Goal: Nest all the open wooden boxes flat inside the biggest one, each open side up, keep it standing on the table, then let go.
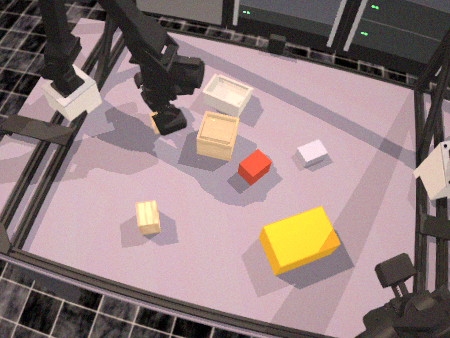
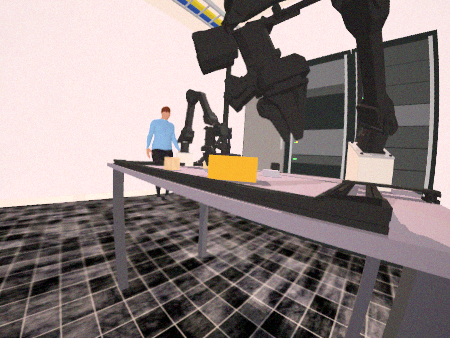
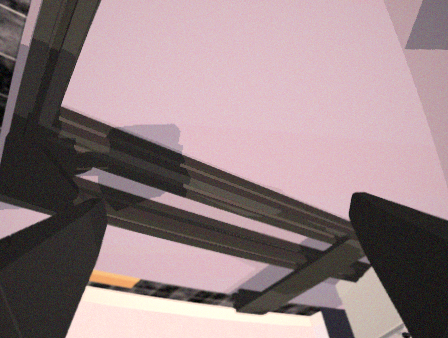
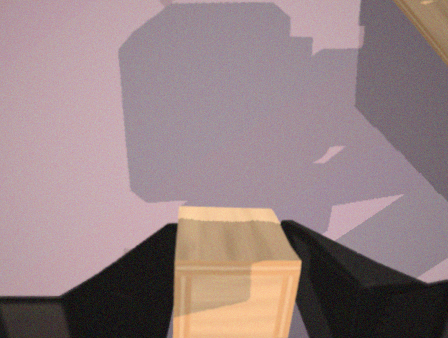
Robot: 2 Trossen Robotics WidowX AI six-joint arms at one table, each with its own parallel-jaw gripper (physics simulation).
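Seen in the pictures: left gripper, between the fingertips: (image 2: pixel 292 140) (image 3: pixel 230 207); right gripper, between the fingertips: (image 4: pixel 230 233); left arm's base, origin of its link: (image 2: pixel 370 148); right arm's base, origin of its link: (image 1: pixel 67 83) (image 2: pixel 184 152).
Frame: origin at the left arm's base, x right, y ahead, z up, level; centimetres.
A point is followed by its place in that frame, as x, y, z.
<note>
The biggest wooden box (image 1: pixel 217 137) (image 4: pixel 434 22) stands near the middle back, its rimmed top up. A small wooden box (image 1: pixel 155 123) (image 4: pixel 235 240) {28.7, 63.2, -9.4} is left of it, between the fingers of my right gripper (image 1: pixel 164 120) {28.5, 63.7, -10.7} (image 4: pixel 230 233) {28.5, 63.7, -10.7}, which is shut on it. Its open side is not clear, nor whether it touches the table. A small striped wooden piece (image 1: pixel 148 217) {2.9, 69.6, -6.8} (image 2: pixel 171 163) {1.4, 68.3, -9.3} stands apart at front left; whether it is hollow is unclear. My left gripper (image 3: pixel 230 207) {-26.2, 25.6, -2.4} is open and empty, above the table's edge rails.
A white open tray (image 1: pixel 227 95) {34.6, 46.3, -11.2} stands behind the biggest box. A red block (image 1: pixel 254 167) {10.8, 45.5, -7.6}, a pale block (image 1: pixel 312 153) {13.0, 30.6, -9.4} (image 2: pixel 271 173) {11.8, 29.9, -10.6} and a large yellow block (image 1: pixel 300 240) {-8.0, 41.0, -5.3} (image 2: pixel 232 168) {-11.5, 39.6, -8.6} lie to its right and front. Dark rails (image 1: pixel 125 297) {-11.2, 76.6, -10.7} edge the table.
</note>
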